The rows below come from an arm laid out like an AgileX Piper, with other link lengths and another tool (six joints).
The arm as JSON. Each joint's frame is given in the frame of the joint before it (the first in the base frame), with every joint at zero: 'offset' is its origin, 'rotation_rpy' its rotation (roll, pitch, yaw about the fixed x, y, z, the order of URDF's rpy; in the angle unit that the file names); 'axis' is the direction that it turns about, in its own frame. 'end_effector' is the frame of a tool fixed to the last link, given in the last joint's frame.
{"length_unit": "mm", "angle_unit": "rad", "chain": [
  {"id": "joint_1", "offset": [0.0, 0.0, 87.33], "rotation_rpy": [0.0, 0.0, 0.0], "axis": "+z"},
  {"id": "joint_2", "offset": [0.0, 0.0, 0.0], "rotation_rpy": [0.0, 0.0, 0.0], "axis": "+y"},
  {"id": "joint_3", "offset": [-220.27, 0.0, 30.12], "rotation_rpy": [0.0, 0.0, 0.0], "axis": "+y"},
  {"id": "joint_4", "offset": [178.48, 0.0, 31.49], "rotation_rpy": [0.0, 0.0, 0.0], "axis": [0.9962, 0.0, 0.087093]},
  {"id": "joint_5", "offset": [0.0, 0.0, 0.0], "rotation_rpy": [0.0, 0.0, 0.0], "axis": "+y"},
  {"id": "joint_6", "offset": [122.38, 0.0, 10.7], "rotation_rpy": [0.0, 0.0, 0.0], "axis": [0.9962, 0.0, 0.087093]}
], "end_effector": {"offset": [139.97, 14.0, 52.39], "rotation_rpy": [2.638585, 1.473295, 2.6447]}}
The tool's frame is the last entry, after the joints.
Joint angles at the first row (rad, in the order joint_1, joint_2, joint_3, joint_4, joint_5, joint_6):
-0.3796, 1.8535, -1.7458, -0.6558, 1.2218, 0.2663
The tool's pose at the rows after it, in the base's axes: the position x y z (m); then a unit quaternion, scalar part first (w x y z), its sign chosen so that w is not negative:
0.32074, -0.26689, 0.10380, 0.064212, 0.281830, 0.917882, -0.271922
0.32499, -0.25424, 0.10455, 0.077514, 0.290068, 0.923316, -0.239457
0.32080, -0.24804, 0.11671, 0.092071, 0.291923, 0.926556, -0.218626
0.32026, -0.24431, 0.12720, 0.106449, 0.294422, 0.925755, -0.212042
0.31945, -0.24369, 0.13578, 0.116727, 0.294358, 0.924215, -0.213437
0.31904, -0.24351, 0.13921, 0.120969, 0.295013, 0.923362, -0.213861
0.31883, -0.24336, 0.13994, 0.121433, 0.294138, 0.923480, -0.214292
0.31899, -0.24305, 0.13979, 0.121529, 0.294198, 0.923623, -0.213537
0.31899, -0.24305, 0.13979, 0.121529, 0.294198, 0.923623, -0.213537
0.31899, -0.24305, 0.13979, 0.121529, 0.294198, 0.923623, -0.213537
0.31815, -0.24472, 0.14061, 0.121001, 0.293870, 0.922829, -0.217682
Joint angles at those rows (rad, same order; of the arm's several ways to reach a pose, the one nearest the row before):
-0.3796, 1.8470, -1.7458, -0.5940, 1.2263, 0.2356
-0.3822, 1.8233, -1.7457, -0.5237, 1.2263, 0.2329
-0.4065, 1.7704, -1.7458, -0.4634, 1.2369, 0.1892
-0.4084, 1.7376, -1.7458, -0.4452, 1.2402, 0.1839
-0.4084, 1.7153, -1.7458, -0.4448, 1.2402, 0.1800
-0.4084, 1.7065, -1.7458, -0.4448, 1.2402, 0.1800
-0.4084, 1.7043, -1.7458, -0.4448, 1.2408, 0.1774
-0.4084, 1.7043, -1.7458, -0.4432, 1.2408, 0.1775
-0.4084, 1.7043, -1.7458, -0.4432, 1.2408, 0.1775
-0.4084, 1.7043, -1.7458, -0.4432, 1.2408, 0.1775
-0.4084, 1.7043, -1.7458, -0.4518, 1.2408, 0.1775

